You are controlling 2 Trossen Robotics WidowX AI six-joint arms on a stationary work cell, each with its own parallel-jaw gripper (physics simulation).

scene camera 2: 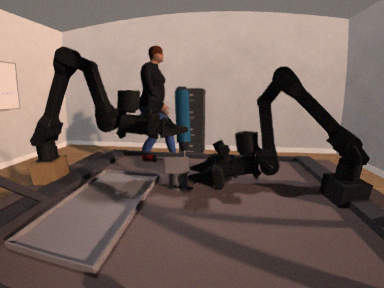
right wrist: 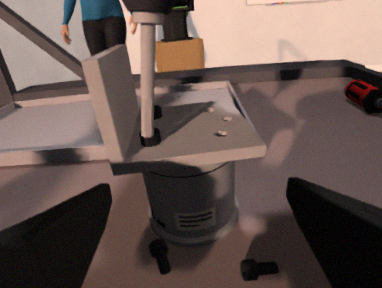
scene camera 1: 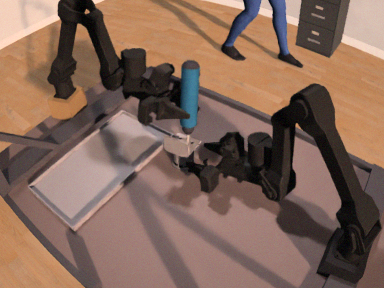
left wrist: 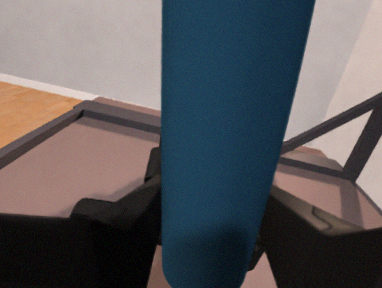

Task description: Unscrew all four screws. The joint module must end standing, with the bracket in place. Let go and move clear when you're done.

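Pixels of known places: left gripper, between the fingertips: (scene camera 2: 188,129) (scene camera 1: 194,113) (left wrist: 208,186); right gripper, between the fingertips: (scene camera 2: 189,172) (right wrist: 199,189) (scene camera 1: 195,153); left arm's base, origin of its link: (scene camera 2: 48,159) (right wrist: 176,40) (scene camera 1: 65,93); right arm's base, origin of its link: (scene camera 2: 347,179) (scene camera 1: 349,251).
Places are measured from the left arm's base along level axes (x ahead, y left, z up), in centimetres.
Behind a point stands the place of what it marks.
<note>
The joint module (scene camera 1: 176,160) {x 46.2, y -13.4, z -5.0 cm} (scene camera 2: 174,181) {x 45.8, y -13.2, z -4.9 cm} (right wrist: 192,200) {x 50.0, y -11.3, z -4.6 cm} stands upright with the grey bracket (scene camera 1: 176,145) {x 46.7, y -14.2, z 1.3 cm} (scene camera 2: 176,165) {x 46.4, y -14.2, z 0.6 cm} (right wrist: 192,145) {x 49.8, y -11.0, z -1.4 cm} on top. My left gripper (scene camera 1: 187,115) {x 50.6, y -11.4, z 10.3 cm} (scene camera 2: 184,129) {x 50.6, y -11.4, z 10.3 cm} (left wrist: 208,186) {x 50.6, y -11.4, z 10.3 cm} is shut on the blue screwdriver (scene camera 1: 190,92) {x 49.8, y -11.8, z 16.5 cm} (scene camera 2: 183,112) {x 49.0, y -12.1, z 15.6 cm} (left wrist: 225,125) {x 47.1, y -9.5, z 14.7 cm}, held upright. In the right wrist view its bit (right wrist: 147,75) {x 49.4, y -12.5, z 2.0 cm} meets the near screw (right wrist: 150,138) {x 49.1, y -12.8, z -1.0 cm} beside the flange; another screw (right wrist: 158,111) {x 45.5, y -11.9, z -0.9 cm} sits behind, and small holes show at the right. Two loose screws (right wrist: 160,256) {x 50.6, y -13.6, z -7.3 cm} (right wrist: 259,269) {x 53.2, y -9.0, z -7.3 cm} lie before the module. My right gripper (scene camera 1: 200,157) {x 50.7, y -11.1, z -3.3 cm} (scene camera 2: 194,173) {x 50.7, y -11.1, z -3.3 cm} (right wrist: 199,189) {x 50.7, y -11.1, z -3.3 cm} is open and empty, facing the module.
A shallow tray (scene camera 1: 55,214) {x 22.0, y -40.5, z -6.8 cm} (scene camera 2: 55,259) {x 21.3, y -40.1, z -6.7 cm} (right wrist: 60,156) {x 35.4, y -21.7, z -7.3 cm} lies left of the module. A red tool (scene camera 2: 148,157) {x 37.1, y 15.3, z -5.9 cm} (right wrist: 363,95) {x 38.4, y 14.7, z -6.0 cm} lies on the table beyond the module. A raised dark rim borders the table. A person and a drawer cabinet (scene camera 1: 321,25) stand beyond it.
</note>
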